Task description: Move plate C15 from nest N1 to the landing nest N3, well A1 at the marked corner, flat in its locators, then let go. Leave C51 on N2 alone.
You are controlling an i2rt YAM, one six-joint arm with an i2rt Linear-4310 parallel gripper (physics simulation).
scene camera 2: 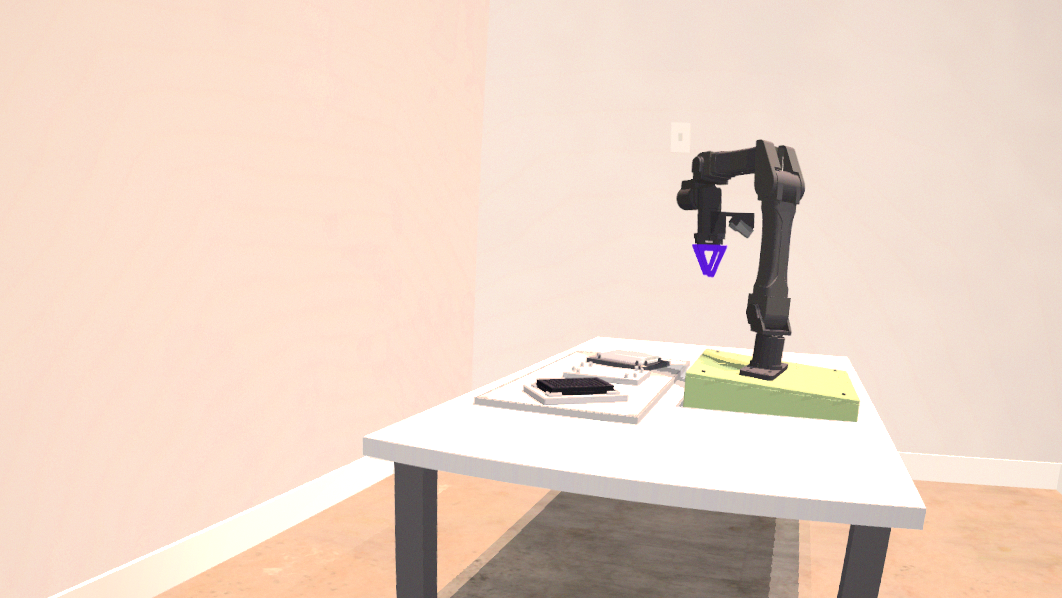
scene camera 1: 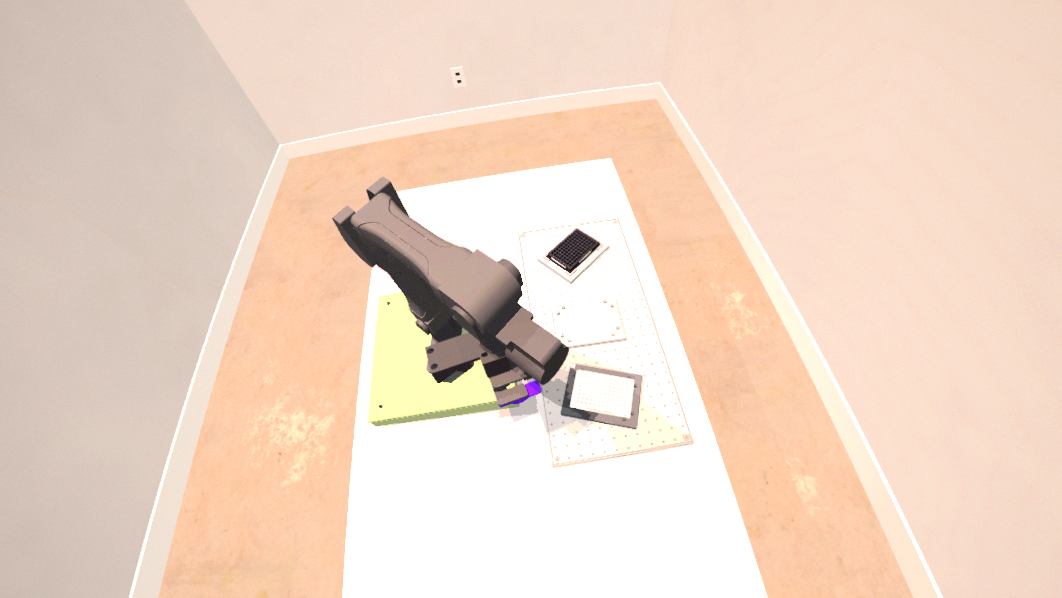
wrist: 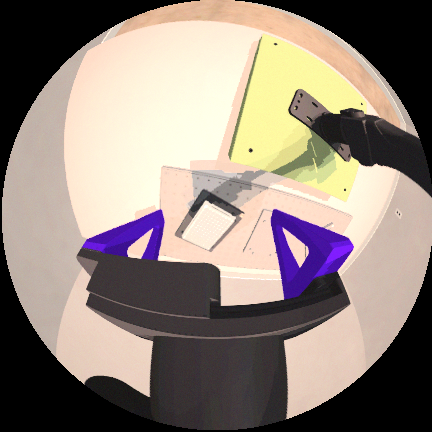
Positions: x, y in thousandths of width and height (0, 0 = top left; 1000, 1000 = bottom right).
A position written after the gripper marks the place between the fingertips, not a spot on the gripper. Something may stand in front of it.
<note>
The gripper (scene camera 1: 481, 630) is open, holding nothing. Also in view: a black well plate (scene camera 1: 544, 412) and a perforated board (scene camera 1: 623, 707).
The black well plate shows as well in scene camera 2 (scene camera 2: 534, 646). The gripper is seen too in scene camera 2 (scene camera 2: 667, 462) and in the wrist view (wrist: 503, 497). The perforated board shows as well in scene camera 2 (scene camera 2: 602, 663) and in the wrist view (wrist: 416, 441). The wrist view misses the black well plate, which is hidden by the gripper.
</note>
